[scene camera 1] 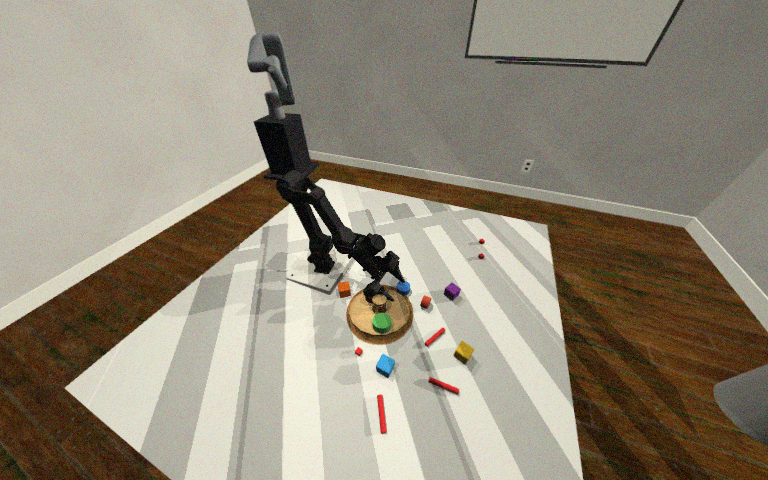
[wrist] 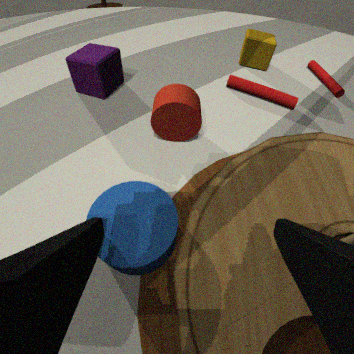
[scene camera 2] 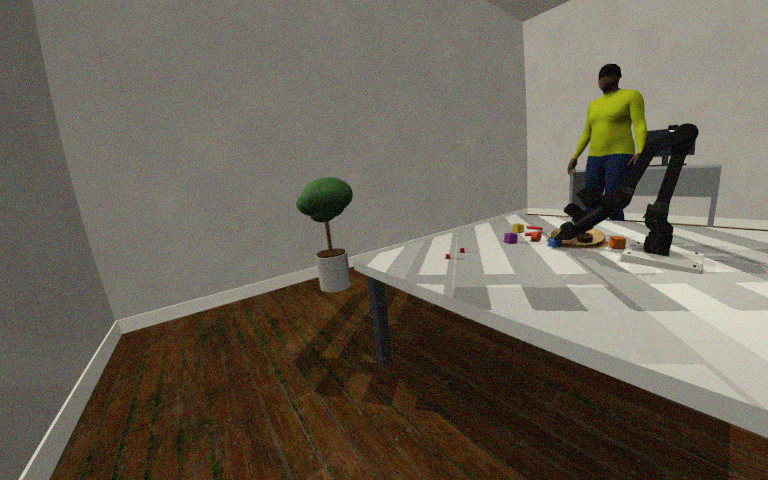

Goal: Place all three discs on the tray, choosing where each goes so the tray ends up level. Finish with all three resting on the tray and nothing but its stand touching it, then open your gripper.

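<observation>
A round wooden tray (scene camera 1: pixel 360 316) (wrist: pixel 240 185) has a raised round piece (scene camera 1: pixel 379 303) at its centre. A green disc (scene camera 1: pixel 381 321) lies on its near side in scene camera 1. A dark brown disc (wrist: pixel 296 337) is on the tray, partly out of frame in the wrist view. A blue disc (scene camera 1: pixel 403 288) (wrist: pixel 132 225) is at the outer rim; whether it touches the tray is unclear. A short red cylinder (scene camera 1: pixel 425 301) (wrist: pixel 176 117) lies on its side on the table, off the tray. My gripper (scene camera 1: pixel 397 290) (wrist: pixel 190 226) is open and empty over the rim, its left fingertip overlapping the blue disc in the wrist view.
A purple cube (scene camera 1: pixel 451 291) (wrist: pixel 96 71), a yellow cube (scene camera 1: pixel 463 352) (wrist: pixel 257 50), a blue cube (scene camera 1: pixel 385 365) and an orange cube (scene camera 1: pixel 344 289) stand around the tray. Red sticks (scene camera 1: pixel 434 336) (scene camera 1: pixel 443 385) (scene camera 1: pixel 381 413) and small red cubes (scene camera 1: pixel 358 351) lie on the table.
</observation>
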